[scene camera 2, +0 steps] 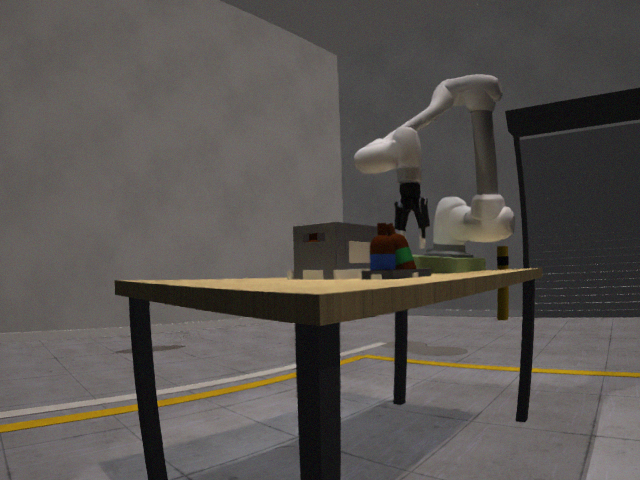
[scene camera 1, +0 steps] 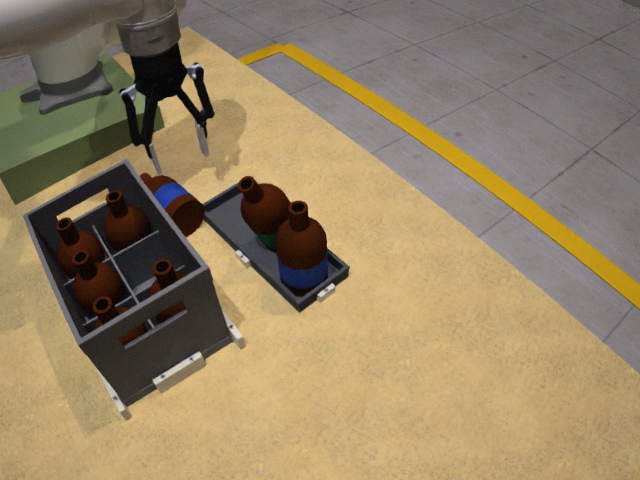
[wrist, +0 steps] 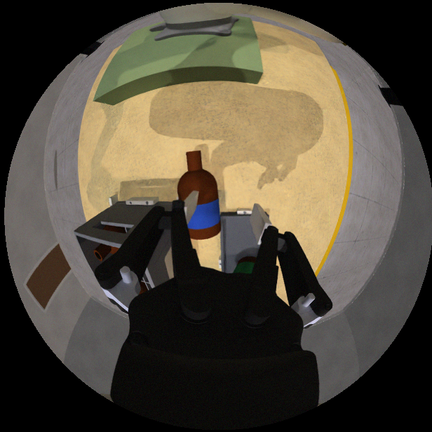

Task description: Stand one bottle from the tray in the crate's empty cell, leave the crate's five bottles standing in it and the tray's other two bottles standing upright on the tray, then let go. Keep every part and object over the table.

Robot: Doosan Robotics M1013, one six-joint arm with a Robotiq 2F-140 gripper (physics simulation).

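Where they show: gripper, fingertip midpoint: (scene camera 2: 412,248) (scene camera 1: 181,161); arm's base, origin of the base link: (scene camera 2: 449,256) (scene camera 1: 72,88).
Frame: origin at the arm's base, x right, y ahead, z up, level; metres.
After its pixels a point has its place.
Note:
The crate (scene camera 1: 175,335) @[y 0.802, x -0.020, z 0.018 m] (scene camera 2: 315,258) @[y 0.804, x -0.006, z -0.004 m] (wrist: 135,212) holds five upright bottles; its empty cell (scene camera 1: 149,260) @[y 0.621, x -0.029, z -0.023 m] is the middle one on the tray side. On the tray (scene camera 1: 227,211) @[y 0.548, x -0.191, z -0.065 m] (wrist: 235,235), a blue-banded bottle (scene camera 1: 302,248) @[y 0.775, x -0.226, z 0.040 m] (scene camera 2: 382,258) @[y 0.775, x -0.261, z -0.012 m] stands upright and a green-banded bottle (scene camera 1: 264,209) @[y 0.690, x -0.210, z 0.051 m] (scene camera 2: 404,255) @[y 0.680, x -0.266, z -0.004 m] (wrist: 245,267) is tilted, its neck leaning away. Another blue-banded bottle (scene camera 1: 172,195) @[y 0.530, x -0.107, z 0.004 m] (wrist: 204,215) lies on its side on the table, between crate and tray, neck toward the robot base. My gripper (scene camera 1: 182,162) @[y 0.480, x -0.146, z 0.025 m] (scene camera 2: 412,240) @[y 0.480, x -0.146, z 0.025 m] (wrist: 224,205) is open and empty, above and near the lying bottle.
The green base block (scene camera 1: 67,134) @[y 0.213, x 0.039, z 0.006 m] (scene camera 2: 449,263) @[y 0.222, x -0.140, z -0.031 m] (wrist: 185,55) stands behind the lying bottle. White stops (scene camera 1: 179,370) @[y 0.817, x -0.003, z -0.042 m] (scene camera 1: 325,292) @[y 0.794, x -0.248, z -0.055 m] sit around the crate and tray. The table's long edge runs beyond the tray. The crate wall rises close beside the lying bottle.

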